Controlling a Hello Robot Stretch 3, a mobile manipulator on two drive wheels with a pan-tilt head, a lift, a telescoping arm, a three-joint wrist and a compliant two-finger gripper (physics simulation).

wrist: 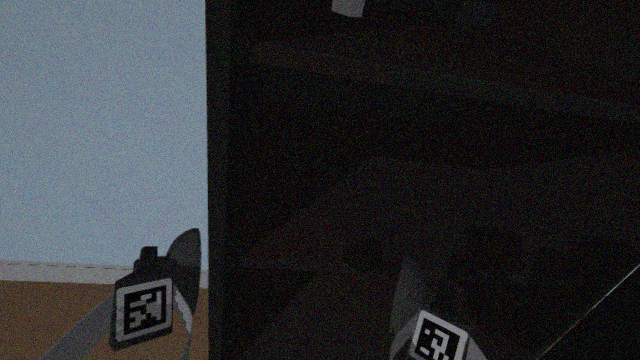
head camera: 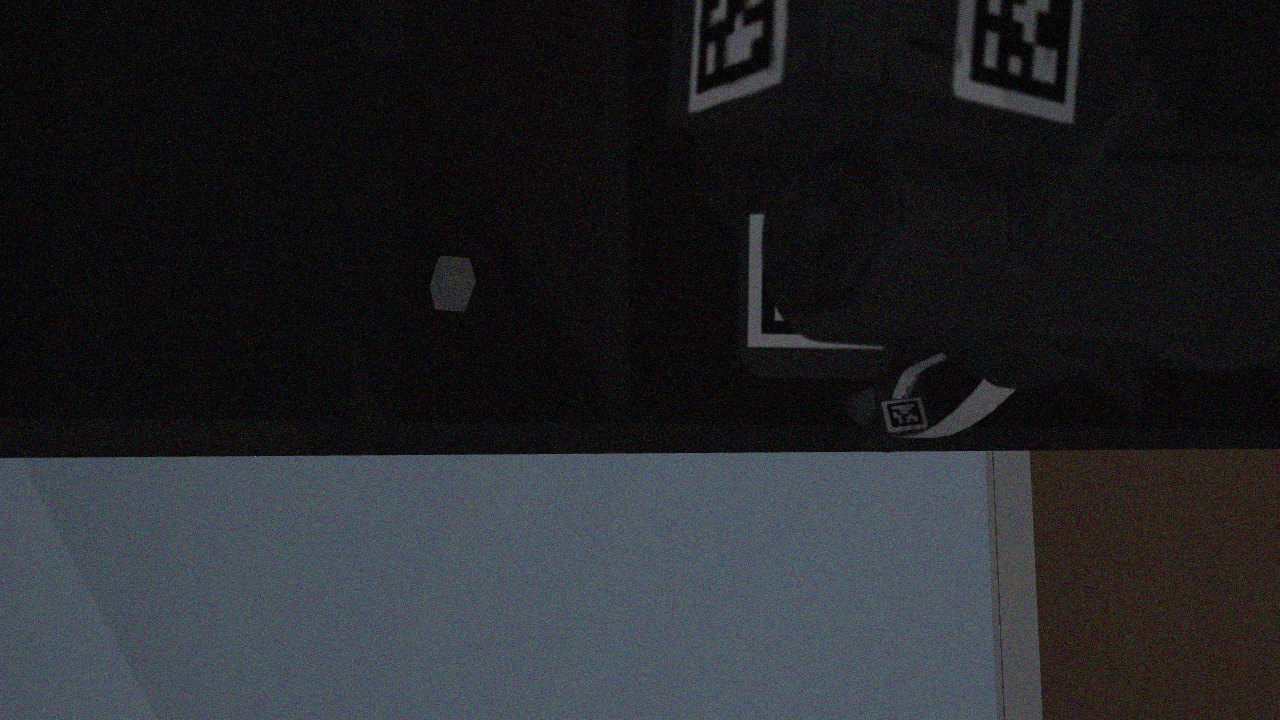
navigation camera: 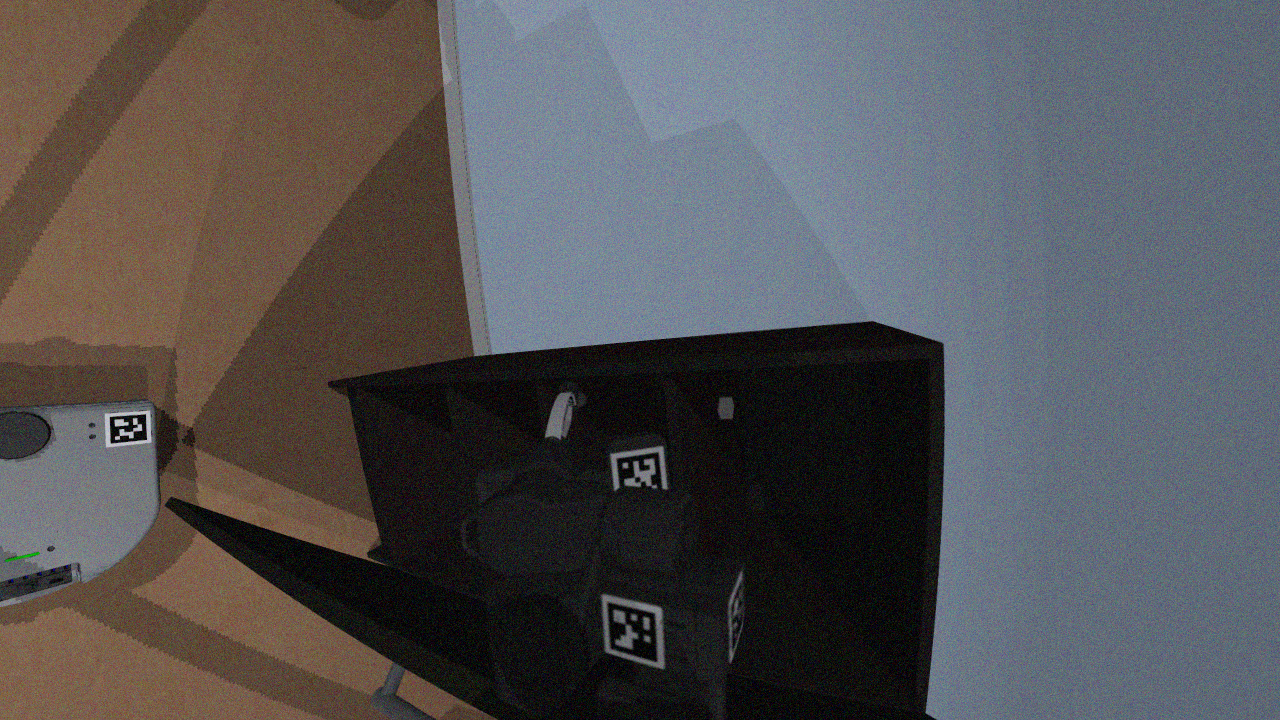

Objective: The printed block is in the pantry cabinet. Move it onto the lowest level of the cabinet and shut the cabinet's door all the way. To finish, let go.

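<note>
The printed block is a small pale block in the dark pantry cabinet. It is in a higher compartment than the gripper, and its lower part shows at the wrist view's top edge. My gripper is open and empty, with its fingers wide apart in the wrist view. The left finger shows against the wall beside the cabinet's edge, the right against the dark interior. The arm hides part of the gripper in the head and navigation views. The cabinet door stands open.
The door's handle is at the bottom of the navigation view. The dark wrist and arm extend across the cabinet's front. My grey base is at the left. A blue-grey wall meets a brown floor.
</note>
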